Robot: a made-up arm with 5 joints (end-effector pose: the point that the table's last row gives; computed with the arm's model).
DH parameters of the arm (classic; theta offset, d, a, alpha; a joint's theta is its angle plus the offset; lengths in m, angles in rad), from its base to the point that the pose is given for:
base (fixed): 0.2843 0 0.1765 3.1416
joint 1: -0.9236 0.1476 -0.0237 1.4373
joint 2: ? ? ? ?
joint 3: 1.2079 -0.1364 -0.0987 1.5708
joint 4: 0 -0.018 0.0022 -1.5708
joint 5: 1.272 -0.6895 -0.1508 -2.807
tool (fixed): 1.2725 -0.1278 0 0
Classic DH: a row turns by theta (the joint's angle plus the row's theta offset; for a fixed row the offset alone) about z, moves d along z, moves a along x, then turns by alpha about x.
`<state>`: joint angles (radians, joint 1 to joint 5).
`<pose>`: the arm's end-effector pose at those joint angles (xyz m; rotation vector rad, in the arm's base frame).
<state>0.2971 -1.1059 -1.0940 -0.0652 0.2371</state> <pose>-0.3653 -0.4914 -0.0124 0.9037 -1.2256 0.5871</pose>
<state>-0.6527 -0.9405 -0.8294 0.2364 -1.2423</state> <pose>0.3526 -0.6576 0.1155 1.0438 -0.7787 2.7296</pose>
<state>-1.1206 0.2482 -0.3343 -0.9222 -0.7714</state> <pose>-0.0107 -0.5845 0.3349 0.5005 -1.0398 2.2164</pose>
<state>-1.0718 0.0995 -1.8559 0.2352 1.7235</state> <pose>0.0255 0.0589 0.4933 -0.0090 -0.3999 1.2339</pose>
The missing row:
joint 2: 0 0.0216 -0.1123 -1.4373
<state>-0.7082 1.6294 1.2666 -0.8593 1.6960</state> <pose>-0.2219 0.5717 -0.4158 0.0532 -2.8263 -0.7907</pose>
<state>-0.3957 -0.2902 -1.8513 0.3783 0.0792</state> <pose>-0.0173 -0.2694 0.4546 0.1523 -0.2013 2.1880</pose>
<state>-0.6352 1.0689 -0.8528 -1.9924 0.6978</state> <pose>-0.1544 -0.3772 0.4267 1.0003 -0.9981 0.8815</pose>
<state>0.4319 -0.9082 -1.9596 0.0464 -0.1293</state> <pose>-0.3585 -0.4801 0.0720 0.2491 -1.1363 1.7380</pose>
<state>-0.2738 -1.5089 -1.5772 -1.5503 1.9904</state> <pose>0.5553 -0.3036 -0.7849 2.8981 0.6522 0.1986</pose>
